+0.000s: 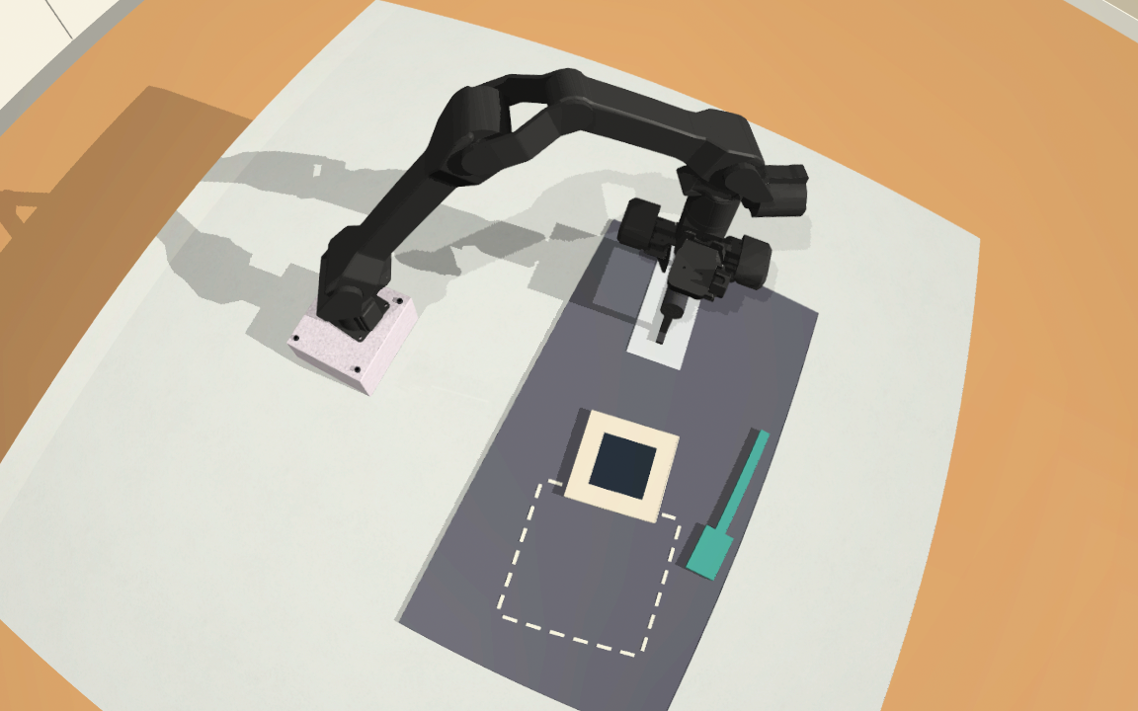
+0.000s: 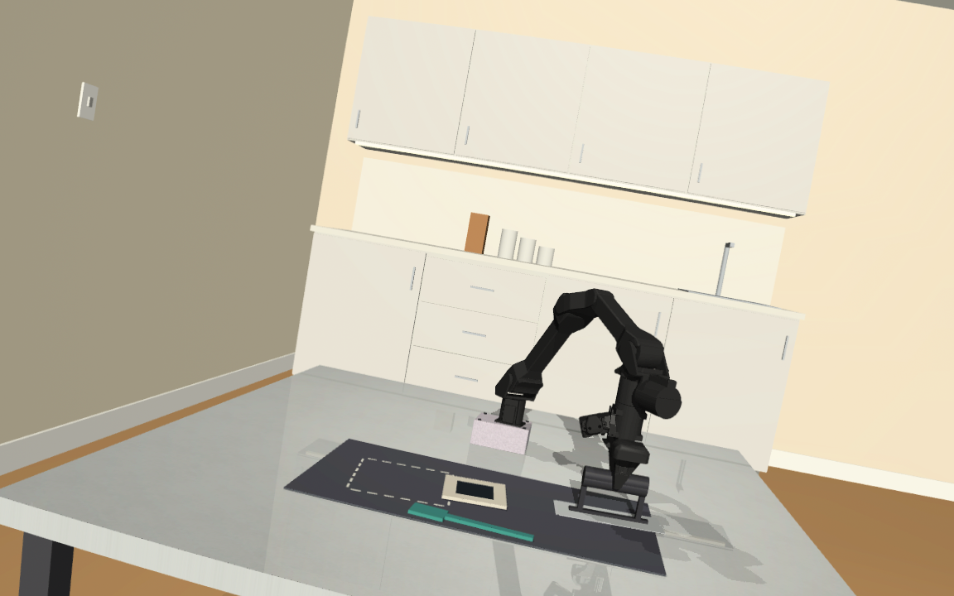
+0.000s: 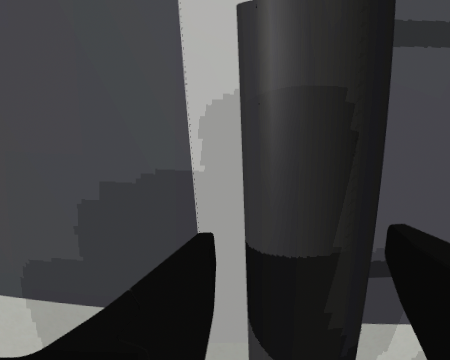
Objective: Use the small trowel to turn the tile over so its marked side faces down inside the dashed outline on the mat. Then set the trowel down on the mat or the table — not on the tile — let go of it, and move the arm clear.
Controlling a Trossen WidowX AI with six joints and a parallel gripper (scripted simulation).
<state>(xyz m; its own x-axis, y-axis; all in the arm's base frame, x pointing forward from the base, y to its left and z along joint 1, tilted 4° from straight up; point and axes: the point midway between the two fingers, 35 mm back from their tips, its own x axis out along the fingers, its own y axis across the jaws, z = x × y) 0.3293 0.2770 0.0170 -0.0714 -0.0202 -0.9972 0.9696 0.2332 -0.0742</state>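
My gripper tip is now 30 mm above the black-handled float and 20 mm to the left of it. Round my gripper tip: cream tile: 250 mm to the right, 60 mm below, 60 mm ahead; teal long-handled tool: 230 mm to the right, 210 mm ahead, 60 mm below; dark mat: 230 mm to the right, 80 mm below, 70 mm ahead.
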